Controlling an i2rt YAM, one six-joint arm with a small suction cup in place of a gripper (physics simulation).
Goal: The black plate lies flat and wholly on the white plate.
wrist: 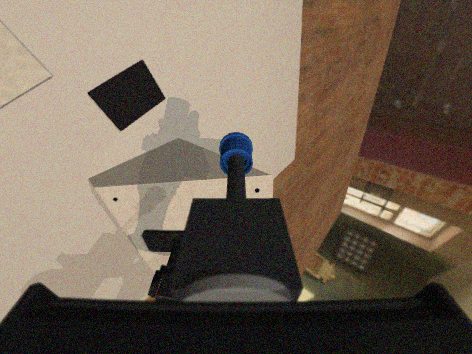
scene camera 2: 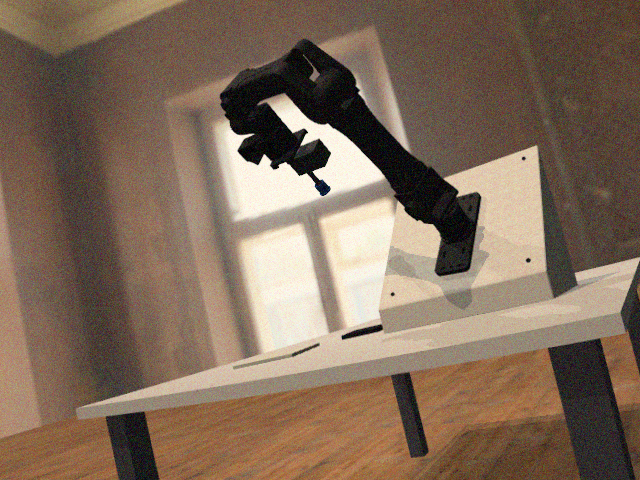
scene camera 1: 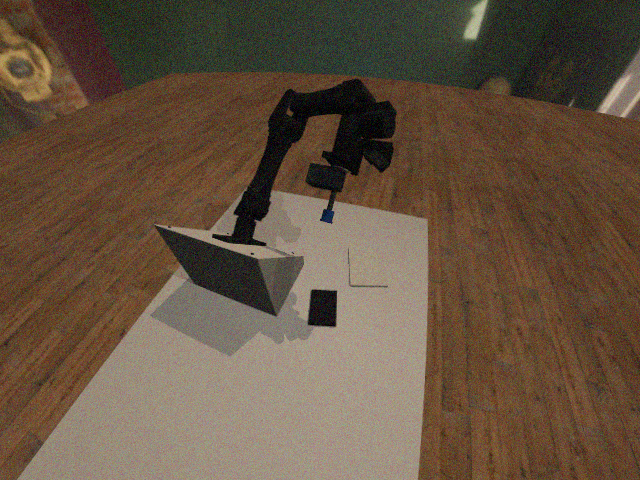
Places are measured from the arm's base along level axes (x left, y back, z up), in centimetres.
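Pixels of known places: hand, tool point: [wrist: 236, 147] [scene camera 2: 325, 191] [scene camera 1: 326, 221]; arm's base, link origin: [scene camera 2: 459, 234] [scene camera 1: 241, 242].
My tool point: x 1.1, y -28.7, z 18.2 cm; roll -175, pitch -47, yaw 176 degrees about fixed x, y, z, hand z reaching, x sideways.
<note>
Ahead of a thing's pixels: the offset from my tool point to its top centre.
The black plate {dx -4.1, dy -1.1, dz -32.8 cm} [scene camera 1: 323, 308] [scene camera 2: 362, 331] [wrist: 127, 95] lies flat on the white table, beside the white plate and apart from it. The white plate {dx +17.6, dy -9.2, dz -33.1 cm} [scene camera 1: 368, 268] [scene camera 2: 276, 357] [wrist: 17, 75] lies flat on the table; it is nearly the table's colour, and two of its edges show as thin dark lines in scene camera 1. In the wrist view a corner part of it shows at the left edge. My gripper, a blue suction cup [scene camera 1: 327, 216] [scene camera 2: 322, 188] [wrist: 236, 147], hangs high above the table with nothing on it. It touches neither plate.
A wedge-shaped white base block [scene camera 1: 281, 279] [scene camera 2: 506, 217] [wrist: 210, 200] stands on the table [scene camera 1: 232, 413] [scene camera 2: 206, 395] [wrist: 225, 50] and carries the arm. In scene camera 1 it stands to the left of the black plate. Shadows of the arm and block fall on the table.
</note>
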